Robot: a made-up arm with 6 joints.
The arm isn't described. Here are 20 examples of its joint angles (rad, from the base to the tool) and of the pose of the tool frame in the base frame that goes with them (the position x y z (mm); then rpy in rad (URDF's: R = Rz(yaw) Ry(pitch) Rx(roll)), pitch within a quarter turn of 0, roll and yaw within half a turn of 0).
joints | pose
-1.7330 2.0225 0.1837 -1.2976 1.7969 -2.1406 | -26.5 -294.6 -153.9 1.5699 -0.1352 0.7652
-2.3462 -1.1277 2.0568 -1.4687 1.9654 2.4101 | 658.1 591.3 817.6 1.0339 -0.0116 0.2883
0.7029 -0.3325 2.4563 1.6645 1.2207 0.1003 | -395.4 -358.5 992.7 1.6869 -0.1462 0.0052
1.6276 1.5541 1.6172 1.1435 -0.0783 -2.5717 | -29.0 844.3 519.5 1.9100 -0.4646 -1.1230
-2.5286 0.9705 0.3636 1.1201 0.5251 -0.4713 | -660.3 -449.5 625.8 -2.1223 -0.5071 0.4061
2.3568 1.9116 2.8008 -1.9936 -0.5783 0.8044 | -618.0 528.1 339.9 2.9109 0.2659 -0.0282
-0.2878 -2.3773 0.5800 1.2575 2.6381 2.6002 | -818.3 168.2 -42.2 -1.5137 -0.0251 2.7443
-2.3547 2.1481 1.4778 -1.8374 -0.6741 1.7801 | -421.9 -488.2 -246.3 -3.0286 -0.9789 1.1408
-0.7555 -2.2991 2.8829 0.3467 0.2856 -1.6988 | -307.1 119.6 -218.5 1.0113 -1.0922 -2.6253
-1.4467 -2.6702 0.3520 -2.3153 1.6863 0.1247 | 38.8 615.5 -9.6 -1.6238 1.2070 -0.4809
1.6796 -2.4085 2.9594 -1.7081 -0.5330 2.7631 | 19.0 -401.5 -356.4 -1.7179 -0.7078 -1.6319
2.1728 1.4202 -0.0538 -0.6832 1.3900 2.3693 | -229.8 403.8 128.1 -0.5471 0.5570 -1.7184
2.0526 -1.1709 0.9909 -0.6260 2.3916 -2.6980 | 362.9 -576.1 1024.8 -0.7662 -1.2942 0.8926
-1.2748 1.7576 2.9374 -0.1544 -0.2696 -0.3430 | 98.7 -706.9 548.5 2.8988 0.2624 1.7488
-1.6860 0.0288 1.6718 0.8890 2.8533 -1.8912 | -89.0 53.0 1358.4 -0.6960 -0.7356 2.7542
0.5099 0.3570 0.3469 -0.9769 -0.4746 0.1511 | 488.0 170.2 862.1 2.4704 -0.9226 -2.0718
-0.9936 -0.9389 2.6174 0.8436 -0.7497 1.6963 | -445.8 569.4 574.4 2.7676 -0.5456 -0.4876
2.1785 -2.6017 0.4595 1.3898 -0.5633 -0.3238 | 360.0 -606.0 -173.7 1.4788 -0.0492 -2.9098
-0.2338 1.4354 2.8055 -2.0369 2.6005 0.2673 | 739.1 -101.2 785.5 0.2142 -0.7019 2.3794
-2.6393 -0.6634 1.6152 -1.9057 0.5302 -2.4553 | 428.3 133.7 1211.7 2.8213 0.2078 -1.9079
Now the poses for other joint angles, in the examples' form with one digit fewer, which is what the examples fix.
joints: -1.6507 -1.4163 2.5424 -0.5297 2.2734 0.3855
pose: 12 899 345 -2.090 -0.047 0.432
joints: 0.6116 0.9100 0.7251 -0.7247 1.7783 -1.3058
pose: 641 367 564 1.500 0.928 -3.111
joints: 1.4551 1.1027 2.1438 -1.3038 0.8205 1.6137
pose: 76 767 848 2.669 0.091 -2.971
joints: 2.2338 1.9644 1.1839 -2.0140 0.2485 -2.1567
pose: -447 430 -161 -0.455 -0.193 -1.282
